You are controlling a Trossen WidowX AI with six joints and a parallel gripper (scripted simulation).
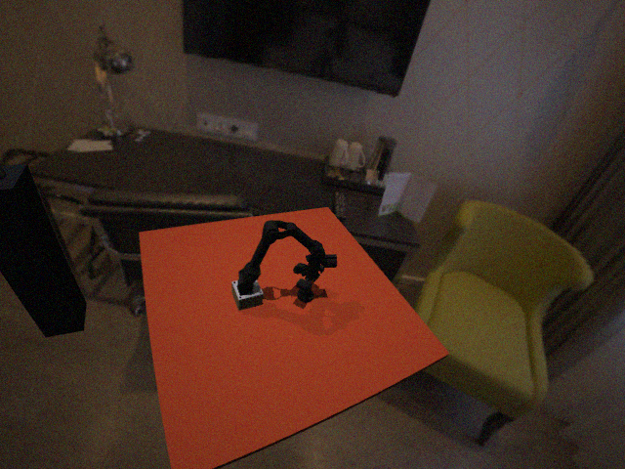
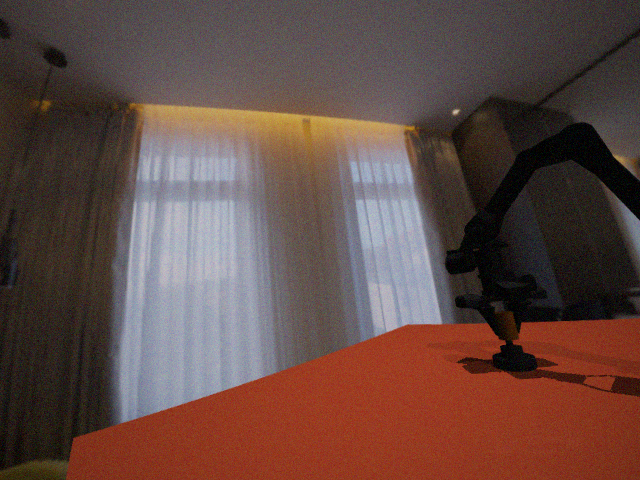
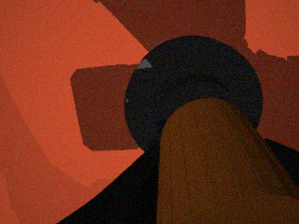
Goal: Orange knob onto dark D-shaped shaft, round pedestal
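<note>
My gripper tip is 2 cm below the orange knob. The rest, counted from my gripper tip: round dark pedestal (4 cm below).
</note>
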